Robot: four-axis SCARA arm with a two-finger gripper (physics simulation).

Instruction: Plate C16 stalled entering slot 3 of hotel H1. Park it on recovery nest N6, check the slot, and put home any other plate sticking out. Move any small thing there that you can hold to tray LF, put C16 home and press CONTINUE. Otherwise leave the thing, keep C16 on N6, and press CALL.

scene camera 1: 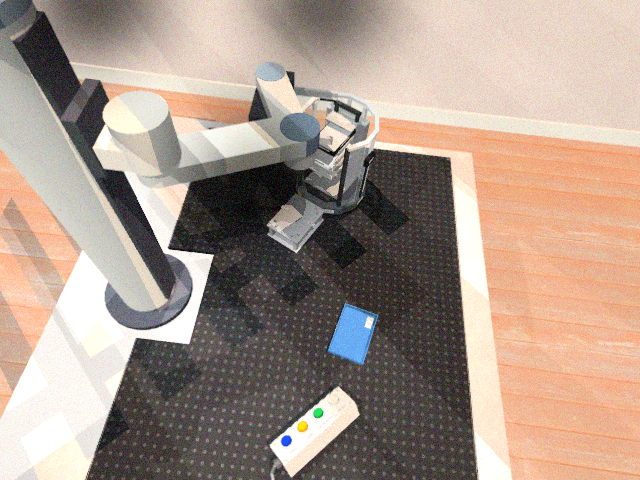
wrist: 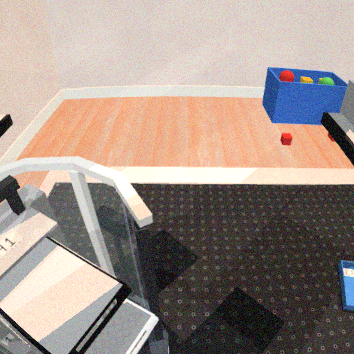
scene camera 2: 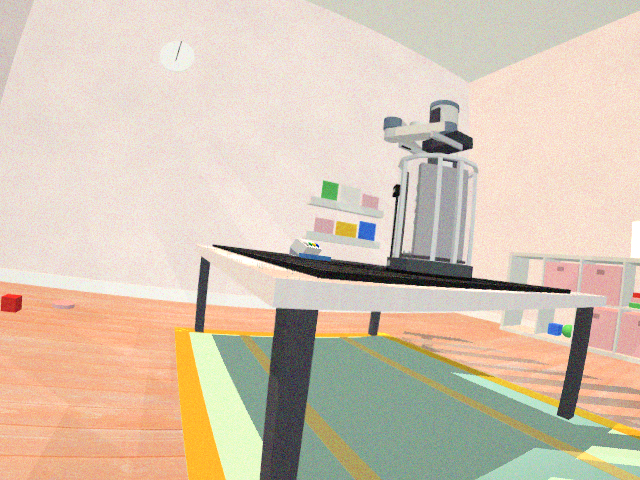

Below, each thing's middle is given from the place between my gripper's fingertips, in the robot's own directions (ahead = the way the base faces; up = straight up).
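Starting with the clear plate (wrist: 130,321), my gripper is now 210 mm above it, 90 mm to the right of it and 10 mm past it. Counting from my hand, the blue plate (scene camera 1: 351,339) is far below, far to the right and a good way ahead. The plate rack (scene camera 2: 434,219) is 280 mm below my hand, 130 mm to the left of it and 10 mm ahead of it, while the white button box (scene camera 1: 339,409) is 400 mm below my hand, 720 mm to the right of it and 50 mm ahead of it.
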